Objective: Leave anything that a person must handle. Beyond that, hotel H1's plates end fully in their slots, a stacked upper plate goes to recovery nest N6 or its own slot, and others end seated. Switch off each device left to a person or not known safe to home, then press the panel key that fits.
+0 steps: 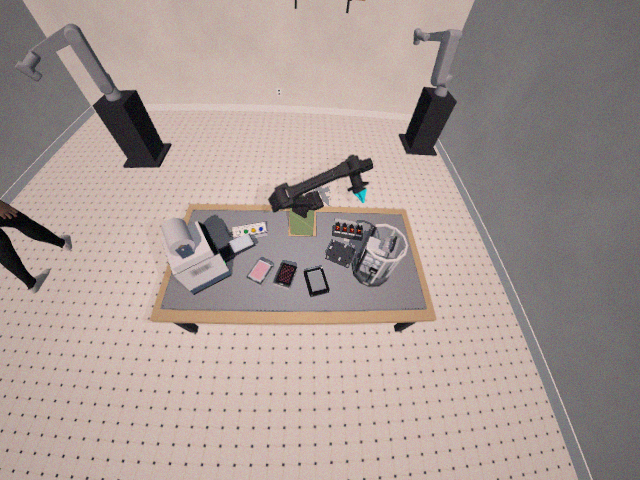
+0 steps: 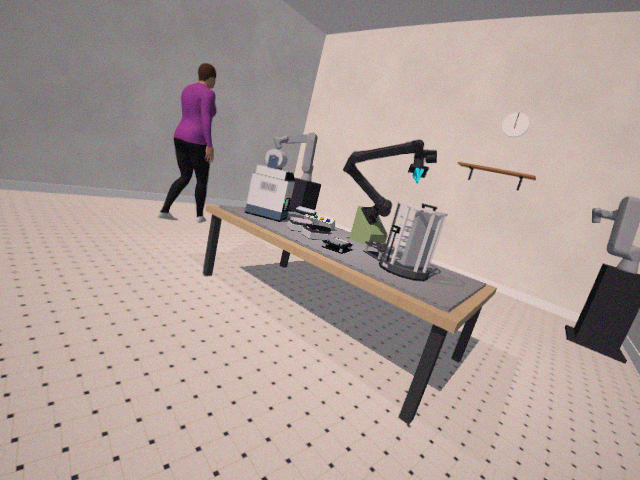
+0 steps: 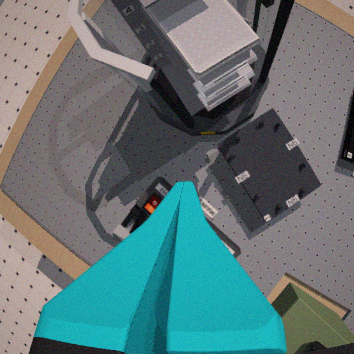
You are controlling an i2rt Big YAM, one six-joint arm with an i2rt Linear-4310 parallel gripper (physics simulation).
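Where they show: gripper, fingertip midpoint: (image 1: 363, 203) (image 2: 417, 182) (image 3: 185, 192); arm's base at its link origin: (image 1: 299, 209) (image 2: 368, 215).
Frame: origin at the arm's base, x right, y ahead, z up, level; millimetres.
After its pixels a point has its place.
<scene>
My gripper (image 1: 362, 199) @(x -342, y 182, z 276 mm) (image 2: 417, 180) @(x -342, y 182, z 276 mm) (image 3: 185, 192) @(x -342, y 182, z 276 mm), with cyan fingers, is shut and empty, high above the table's back right. The round hotel cage (image 2: 424, 232) @(x -545, y 436, z 54 mm) stands at the right; stacked pale plates (image 3: 215, 40) @(x -414, y 318, z 98 mm) show in it. Beside it lies the dark square nest marked N6 (image 1: 340, 253) @(x -269, y 265, z -115 mm) (image 3: 267, 172) @(x -272, y 238, z -115 mm). The switch strip (image 1: 347, 228) @(x -331, y 61, z -121 mm) has several orange-red rockers; one lit rocker (image 3: 152, 204) @(x -419, y 82, z -125 mm) shows past my fingers, which hide the rest. The key panel (image 1: 250, 229) @(x 310, y 89, z -102 mm) (image 2: 320, 221) @(x 300, y 106, z -130 mm) has coloured keys. A white device (image 1: 199, 263) @(x 513, y 445, z 89 mm) (image 2: 268, 193) @(x 513, y 448, z -9 mm) stands at the left, a pale plate (image 1: 241, 243) @(x 356, y 225, z -62 mm) beside it.
A pink-topped plate (image 1: 260, 270) @(x 229, y 388, z -107 mm), a dark red-patterned plate (image 1: 285, 273) @(x 78, y 410, z -103 mm) and a black frame (image 1: 316, 280) @(x -109, y 444, z -133 mm) lie along the front. My green base block (image 1: 301, 224) @(x -17, y 72, z -65 mm) (image 2: 366, 229) @(x -56, y 75, z -80 mm) is at the back middle. A person (image 2: 195, 116) stands beyond the table's left end.
</scene>
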